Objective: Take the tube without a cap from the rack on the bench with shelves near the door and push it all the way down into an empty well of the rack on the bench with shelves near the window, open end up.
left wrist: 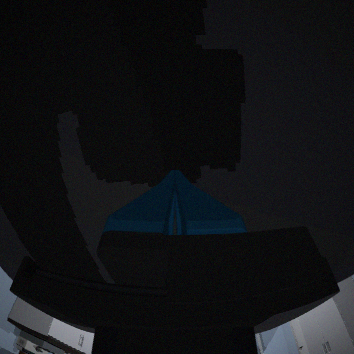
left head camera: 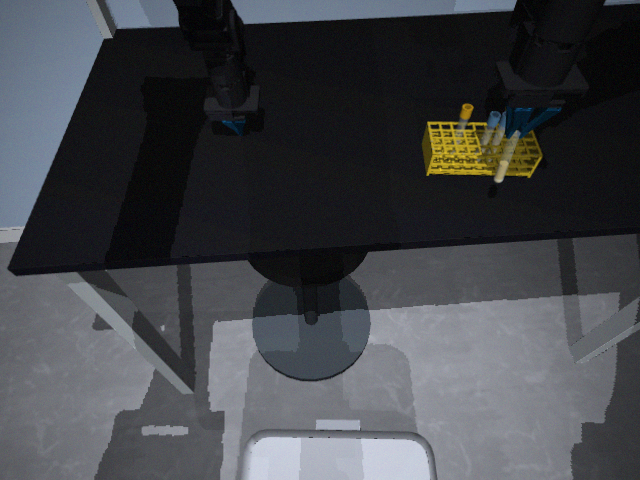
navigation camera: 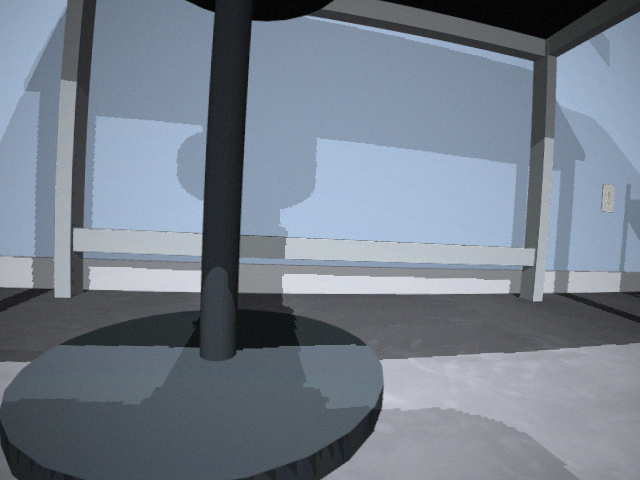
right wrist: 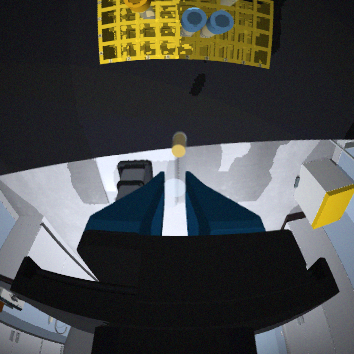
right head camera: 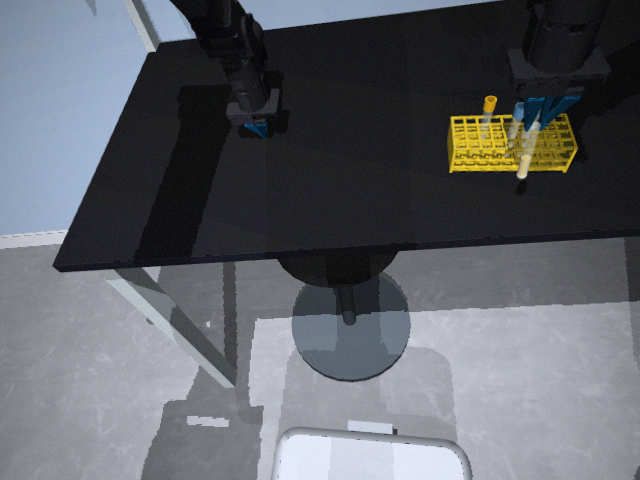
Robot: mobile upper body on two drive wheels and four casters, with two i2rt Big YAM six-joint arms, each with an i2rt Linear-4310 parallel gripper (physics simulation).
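Observation:
My right gripper is shut on a clear tube without a cap, with a pale yellow lower end. The tube is held tilted above the yellow rack, its lower end towards the bench's front edge. The yellow rack stands on the dark bench and holds an orange-capped tube and two blue-capped tubes, one nearer the left. My left gripper is shut and empty above the bench.
A round stool stands partly under the bench, at its front. The bench's legs reach the floor. A box with a yellow face shows in the right wrist view.

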